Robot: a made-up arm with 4 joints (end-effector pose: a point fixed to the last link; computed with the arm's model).
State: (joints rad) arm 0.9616 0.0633 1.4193 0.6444
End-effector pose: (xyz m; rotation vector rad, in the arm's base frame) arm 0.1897 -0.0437 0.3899 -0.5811 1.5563 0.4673
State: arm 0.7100 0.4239 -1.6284 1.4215
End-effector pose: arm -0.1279 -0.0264 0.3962 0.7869 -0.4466 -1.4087
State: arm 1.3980 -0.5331 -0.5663 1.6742
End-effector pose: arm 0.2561 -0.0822 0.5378 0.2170 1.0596 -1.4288
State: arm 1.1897 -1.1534 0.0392 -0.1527
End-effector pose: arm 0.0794 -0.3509 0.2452 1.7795 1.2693 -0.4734
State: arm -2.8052 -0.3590 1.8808 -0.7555
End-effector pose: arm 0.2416 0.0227 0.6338 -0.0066 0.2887 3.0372
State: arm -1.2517 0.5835 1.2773 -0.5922
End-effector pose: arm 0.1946 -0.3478 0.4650 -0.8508 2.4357 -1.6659
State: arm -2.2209 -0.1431 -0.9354 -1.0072
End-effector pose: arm 0.2007 0.0244 0.6450 -1.2112 1.1563 -0.3713
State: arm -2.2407 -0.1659 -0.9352 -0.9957
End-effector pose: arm 0.1974 0.0329 0.6388 -1.2493 1.1318 -0.3847
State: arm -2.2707 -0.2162 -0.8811 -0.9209
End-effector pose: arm 0.1846 0.0517 0.6172 -1.3550 1.0445 -0.4770
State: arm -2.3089 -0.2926 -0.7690 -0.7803
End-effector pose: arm 0.1667 0.0728 0.5736 -1.5202 0.8880 -0.6515
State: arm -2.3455 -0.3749 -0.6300 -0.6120
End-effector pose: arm 0.1559 0.0810 0.5167 -1.6915 0.7020 -0.8623
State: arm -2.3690 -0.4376 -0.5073 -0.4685
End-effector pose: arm 0.1566 0.0744 0.4692 -1.8148 0.5499 -1.0463
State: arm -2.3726 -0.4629 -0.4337 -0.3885
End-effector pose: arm 0.1616 0.0652 0.4464 -1.8674 0.4800 -1.1535
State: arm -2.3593 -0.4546 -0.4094 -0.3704
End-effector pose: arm 0.1647 0.0615 0.4452 -1.8633 0.4861 -1.1825
